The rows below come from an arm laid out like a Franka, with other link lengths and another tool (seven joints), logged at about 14 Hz.
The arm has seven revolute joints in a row. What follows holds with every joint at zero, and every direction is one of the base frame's.
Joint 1 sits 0.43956 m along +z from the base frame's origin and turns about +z.
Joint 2 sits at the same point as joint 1 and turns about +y.
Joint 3 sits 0.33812 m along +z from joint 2 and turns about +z.
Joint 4 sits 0.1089 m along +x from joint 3 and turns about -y.
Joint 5 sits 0.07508 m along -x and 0.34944 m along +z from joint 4 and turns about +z.
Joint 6 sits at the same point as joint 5 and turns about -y.
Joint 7 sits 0.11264 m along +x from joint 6 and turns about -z.
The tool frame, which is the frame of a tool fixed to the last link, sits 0.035 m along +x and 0.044 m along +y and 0.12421 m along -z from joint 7; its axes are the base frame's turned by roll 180, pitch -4.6 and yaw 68.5 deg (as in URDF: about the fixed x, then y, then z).
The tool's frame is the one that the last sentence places.
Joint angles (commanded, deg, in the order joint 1, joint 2, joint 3, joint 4, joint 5, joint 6, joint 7), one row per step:
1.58, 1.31, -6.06, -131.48, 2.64, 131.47, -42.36
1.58, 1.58, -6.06, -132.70, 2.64, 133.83, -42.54
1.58, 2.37, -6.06, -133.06, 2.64, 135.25, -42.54
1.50, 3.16, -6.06, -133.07, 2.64, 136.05, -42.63
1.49, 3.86, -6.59, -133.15, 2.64, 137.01, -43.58
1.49, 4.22, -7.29, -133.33, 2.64, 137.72, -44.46
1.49, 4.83, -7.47, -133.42, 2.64, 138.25, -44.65
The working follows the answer.
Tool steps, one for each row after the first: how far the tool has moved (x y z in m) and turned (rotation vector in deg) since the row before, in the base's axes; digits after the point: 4 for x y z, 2 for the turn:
-0.0015, -0.0002, -0.0069, -0.17, -0.86, 0.10
0.0013, -0.0003, -0.0073, -0.15, -0.26, -0.04
0.0018, -0.0010, -0.0059, -0.11, 0.00, -0.01
0.0009, -0.0053, -0.0053, -0.16, -0.20, 0.39
-0.0003, -0.0067, -0.0033, -0.14, -0.19, 0.16
0.0004, -0.0018, -0.0054, -0.09, 0.17, 0.00

Tool pose at each row, in the base's axes (x y z in m, rotation vector in deg; rounded; the steps above come from the unrounded poses):
0.5346, 0.0154, 0.4680, -106.54, -137.81, -5.55
0.5331, 0.0152, 0.4611, -106.83, -138.55, -6.17
0.5344, 0.0149, 0.4538, -107.05, -138.76, -6.25
0.5362, 0.0139, 0.4478, -107.11, -138.80, -6.12
0.5370, 0.0087, 0.4425, -106.77, -139.36, -6.09
0.5367, 0.0020, 0.4392, -106.70, -139.70, -6.10
0.5371, 0.0002, 0.4339, -106.67, -139.64, -5.82

